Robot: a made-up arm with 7 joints.
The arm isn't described. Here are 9 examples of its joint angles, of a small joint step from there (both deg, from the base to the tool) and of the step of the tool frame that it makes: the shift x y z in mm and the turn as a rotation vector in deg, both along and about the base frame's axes.
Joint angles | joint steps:
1: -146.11 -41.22 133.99 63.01 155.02 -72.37 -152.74 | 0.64 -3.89 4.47 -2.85 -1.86 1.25 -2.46
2: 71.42 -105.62 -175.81 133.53 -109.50 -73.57 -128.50 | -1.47 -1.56 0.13 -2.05 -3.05 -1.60 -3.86
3: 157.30 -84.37 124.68 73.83 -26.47 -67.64 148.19 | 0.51 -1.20 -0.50 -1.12 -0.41 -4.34 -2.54
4: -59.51 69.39 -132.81 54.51 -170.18 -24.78 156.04 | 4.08 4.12 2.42 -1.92 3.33 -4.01 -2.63
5: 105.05 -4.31 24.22 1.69 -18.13 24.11 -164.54 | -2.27 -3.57 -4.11 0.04 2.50 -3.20 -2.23
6: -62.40 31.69 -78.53 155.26 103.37 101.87 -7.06 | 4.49 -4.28 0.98 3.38 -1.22 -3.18 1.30
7: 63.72 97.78 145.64 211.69 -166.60 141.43 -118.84 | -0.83 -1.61 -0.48 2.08 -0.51 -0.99 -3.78
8: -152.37 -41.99 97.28 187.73 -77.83 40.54 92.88 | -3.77 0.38 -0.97 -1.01 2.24 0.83 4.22
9: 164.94 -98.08 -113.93 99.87 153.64 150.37 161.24 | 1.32 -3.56 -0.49 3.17 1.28 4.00 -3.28
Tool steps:
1: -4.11 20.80 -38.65 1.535 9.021 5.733
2: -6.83 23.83 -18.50 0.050 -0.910 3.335
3: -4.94 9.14 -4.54 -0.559 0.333 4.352
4: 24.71 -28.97 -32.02 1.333 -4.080 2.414
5: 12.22 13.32 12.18 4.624 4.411 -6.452
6: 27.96 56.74 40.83 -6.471 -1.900 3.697
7: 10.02 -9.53 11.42 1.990 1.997 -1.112
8: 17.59 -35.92 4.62 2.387 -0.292 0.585
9: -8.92 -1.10 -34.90 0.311 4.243 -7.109
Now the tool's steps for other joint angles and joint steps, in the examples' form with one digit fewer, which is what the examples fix.
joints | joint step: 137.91 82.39 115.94 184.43 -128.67 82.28 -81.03 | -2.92 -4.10 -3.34 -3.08 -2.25 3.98 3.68
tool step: 22.7 17.2 59.3 5.16 -1.56 -5.51
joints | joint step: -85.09 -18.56 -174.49 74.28 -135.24 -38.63 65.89 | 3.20 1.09 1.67 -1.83 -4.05 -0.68 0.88
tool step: -27.7 -23.5 -2.1 -0.95 -2.61 6.83
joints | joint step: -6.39 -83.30 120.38 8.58 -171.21 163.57 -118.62 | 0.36 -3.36 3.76 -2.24 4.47 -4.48 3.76
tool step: 15.0 -11.5 -17.4 -4.20 -4.54 -5.90
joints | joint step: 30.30 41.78 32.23 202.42 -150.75 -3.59 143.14 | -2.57 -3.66 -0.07 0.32 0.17 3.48 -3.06
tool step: -26.0 -40.6 29.2 4.00 -3.67 -6.77
